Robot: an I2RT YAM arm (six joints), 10 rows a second.
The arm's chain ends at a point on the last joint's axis. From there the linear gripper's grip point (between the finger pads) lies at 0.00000 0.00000 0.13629 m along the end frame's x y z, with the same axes.
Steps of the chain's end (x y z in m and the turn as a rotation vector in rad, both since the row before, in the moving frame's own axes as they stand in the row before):
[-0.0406, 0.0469, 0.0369, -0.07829, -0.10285, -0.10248]
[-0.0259, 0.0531, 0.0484, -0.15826, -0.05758, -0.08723]
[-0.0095, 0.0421, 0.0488, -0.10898, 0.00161, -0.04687]
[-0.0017, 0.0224, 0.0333, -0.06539, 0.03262, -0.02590]
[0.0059, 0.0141, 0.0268, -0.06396, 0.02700, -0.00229]
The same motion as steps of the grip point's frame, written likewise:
[-0.0540, 0.0582, 0.0358, -0.07829, -0.10285, -0.10248]
[-0.0328, 0.0749, 0.0465, -0.15826, -0.05758, -0.08723]
[-0.0089, 0.0569, 0.0480, -0.10898, 0.00161, -0.04687]
[0.0029, 0.0312, 0.0329, -0.06539, 0.03262, -0.02590]
[0.0096, 0.0228, 0.0265, -0.06396, 0.02700, -0.00229]

